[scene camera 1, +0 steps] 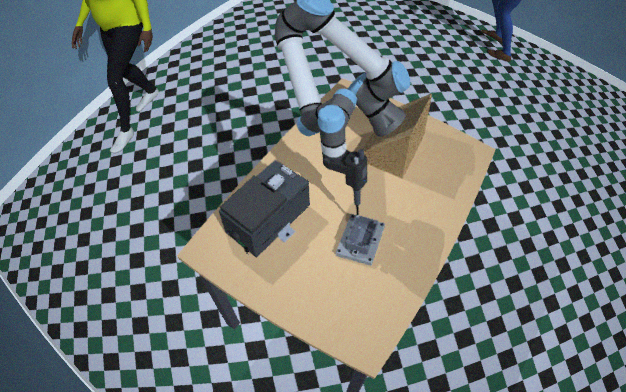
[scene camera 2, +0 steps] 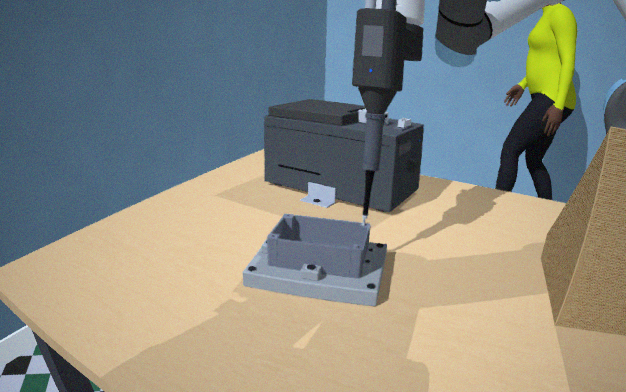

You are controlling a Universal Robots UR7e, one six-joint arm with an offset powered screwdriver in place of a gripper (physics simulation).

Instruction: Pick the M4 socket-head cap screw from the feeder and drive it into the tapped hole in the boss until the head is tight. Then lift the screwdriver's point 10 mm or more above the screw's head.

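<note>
The screwdriver (scene camera 1: 357,213) (scene camera 2: 365,215) points down, nearly upright, over the far right corner of the grey open box (scene camera 2: 315,255) (scene camera 1: 354,235) in scene camera 2. A small light-coloured screw (scene camera 2: 365,220) shows at the end of the black bit, its lower end at or just above the corner boss (scene camera 2: 364,225). Whether its thread is in the hole I cannot tell. In scene camera 1 the screw is too small to make out. The dark feeder (scene camera 1: 265,205) (scene camera 2: 320,150) stands apart from the bit, behind the box in scene camera 2.
The box sits on a light grey plate (scene camera 1: 345,254) (scene camera 2: 310,290) on the wooden table (scene camera 1: 320,310) (scene camera 2: 165,265). A small metal bracket (scene camera 1: 286,232) (scene camera 2: 321,194) is by the feeder. A brown wedge-shaped block (scene camera 1: 417,135) (scene camera 2: 590,240) stands near the arm's base. People stand beyond the table.
</note>
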